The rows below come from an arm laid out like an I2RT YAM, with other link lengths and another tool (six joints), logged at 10 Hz.
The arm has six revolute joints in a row. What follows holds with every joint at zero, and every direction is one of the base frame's. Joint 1 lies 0.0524 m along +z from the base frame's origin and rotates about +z. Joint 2 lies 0.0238 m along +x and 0.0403 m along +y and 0.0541 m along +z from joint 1 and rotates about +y. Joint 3 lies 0.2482 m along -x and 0.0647 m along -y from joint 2 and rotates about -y. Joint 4 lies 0.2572 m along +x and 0.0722 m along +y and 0.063 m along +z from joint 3 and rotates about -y. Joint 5 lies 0.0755 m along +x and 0.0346 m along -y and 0.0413 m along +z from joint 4 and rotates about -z. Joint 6 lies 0.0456 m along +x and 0.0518 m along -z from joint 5 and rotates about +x. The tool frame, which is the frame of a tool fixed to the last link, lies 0.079 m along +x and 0.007 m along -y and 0.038 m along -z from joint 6; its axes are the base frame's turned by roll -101, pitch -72.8 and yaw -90 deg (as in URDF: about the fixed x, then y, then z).
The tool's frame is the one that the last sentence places.
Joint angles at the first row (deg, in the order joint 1, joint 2, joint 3, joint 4, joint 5, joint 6):
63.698, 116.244, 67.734, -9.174, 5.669, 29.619
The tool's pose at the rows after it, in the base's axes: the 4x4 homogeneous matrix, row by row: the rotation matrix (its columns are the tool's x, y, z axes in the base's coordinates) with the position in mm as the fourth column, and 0 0 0 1 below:
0.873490 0.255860 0.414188 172.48; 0.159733 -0.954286 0.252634 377.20; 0.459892 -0.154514 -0.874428 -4.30; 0 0 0 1
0.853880 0.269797 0.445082 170.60; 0.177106 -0.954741 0.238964 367.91; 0.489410 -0.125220 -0.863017 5.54; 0 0 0 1
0.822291 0.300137 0.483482 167.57; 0.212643 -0.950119 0.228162 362.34; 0.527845 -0.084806 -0.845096 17.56; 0 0 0 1
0.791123 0.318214 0.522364 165.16; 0.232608 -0.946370 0.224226 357.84; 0.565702 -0.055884 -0.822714 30.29; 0 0 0 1
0.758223 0.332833 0.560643 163.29; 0.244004 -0.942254 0.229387 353.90; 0.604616 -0.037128 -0.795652 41.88; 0 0 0 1
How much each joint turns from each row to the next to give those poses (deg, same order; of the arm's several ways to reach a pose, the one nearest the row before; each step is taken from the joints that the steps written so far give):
0.534, -2.812, -1.237, -0.670, 2.102, -0.446
0.418, -3.003, -1.805, -1.078, 2.010, -1.454
1.053, -2.668, -0.802, -1.574, 2.553, -2.263
0.994, -2.727, -0.851, -1.053, 2.538, -1.618
0.893, -2.719, -1.260, -0.028, 2.326, -1.515

